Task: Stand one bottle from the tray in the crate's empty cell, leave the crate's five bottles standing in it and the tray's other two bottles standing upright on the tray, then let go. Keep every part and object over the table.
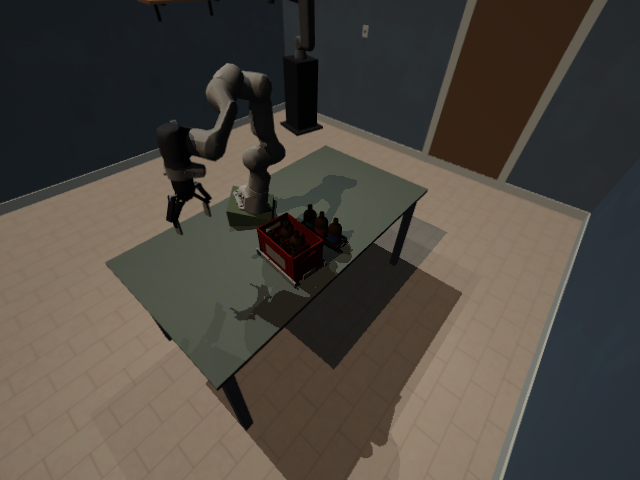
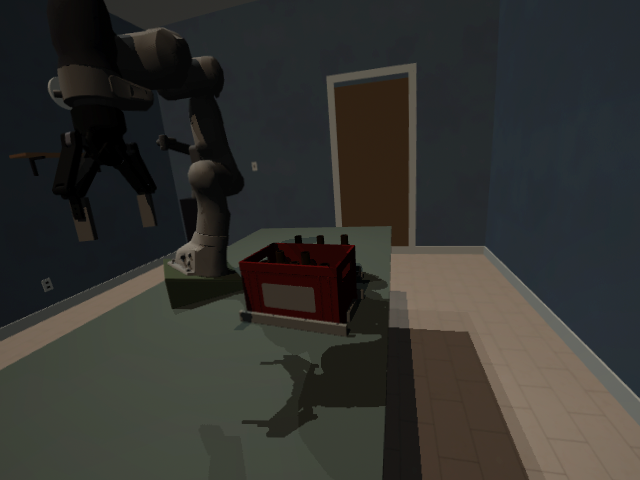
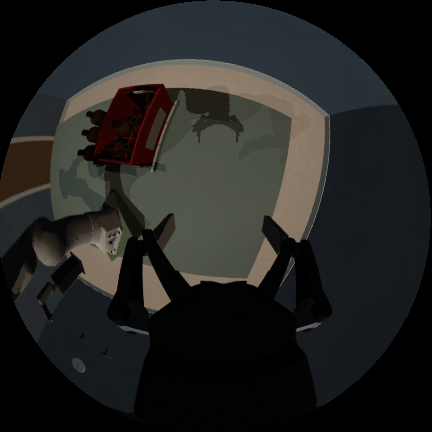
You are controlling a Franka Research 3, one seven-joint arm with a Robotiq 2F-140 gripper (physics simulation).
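The red crate [image 1: 306,265] [image 2: 291,276] [image 3: 159,100] stands on the table with brown bottles upright in it; its empty cell cannot be made out clearly. Three bottles stand upright in a row on the dark tray behind the crate: one with a green lower part [image 1: 309,215], one with a red lower part [image 1: 321,224] and one with a blue lower part [image 1: 334,230]. The tray [image 1: 341,244] is largely hidden by bottles and crate. My gripper [image 1: 192,221] [image 2: 116,219] [image 3: 218,222] is open and empty, high above the table, pointing down, well away from crate and bottles.
Light rails [image 1: 279,267] [image 2: 294,321] [image 3: 165,138] run along the crate's foot. The arm's base stands on a green block [image 1: 245,218] [image 2: 204,292] at the table's back edge, near the crate. The table's front edge [image 1: 310,305] is close to crate and tray.
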